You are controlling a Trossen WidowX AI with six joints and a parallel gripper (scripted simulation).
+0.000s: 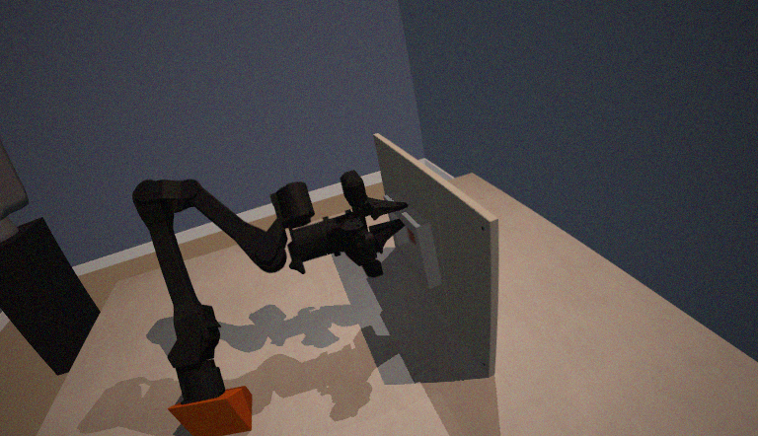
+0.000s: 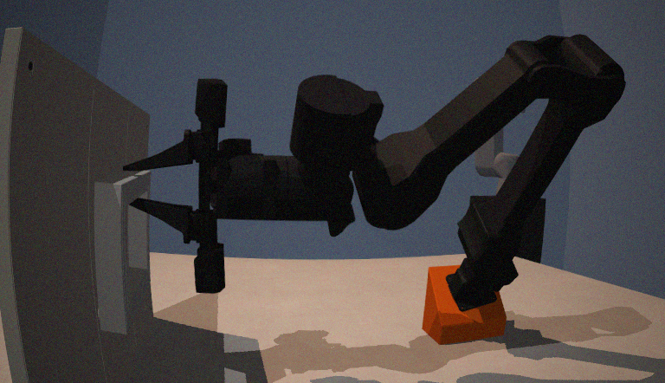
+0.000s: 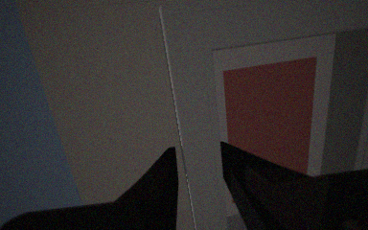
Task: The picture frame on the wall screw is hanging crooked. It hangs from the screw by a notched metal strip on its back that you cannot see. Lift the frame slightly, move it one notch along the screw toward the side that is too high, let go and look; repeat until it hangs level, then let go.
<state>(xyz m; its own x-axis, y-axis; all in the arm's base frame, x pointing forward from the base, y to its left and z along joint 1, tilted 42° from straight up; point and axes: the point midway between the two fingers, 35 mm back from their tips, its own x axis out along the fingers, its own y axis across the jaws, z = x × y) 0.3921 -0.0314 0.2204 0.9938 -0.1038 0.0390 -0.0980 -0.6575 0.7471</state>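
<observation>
The picture frame lies 50 mm below my gripper tip and 10 mm ahead of it. From my gripper tip the other things lie so: grey wall panel 60 mm below, 20 mm ahead, 10 mm to the right.
</observation>
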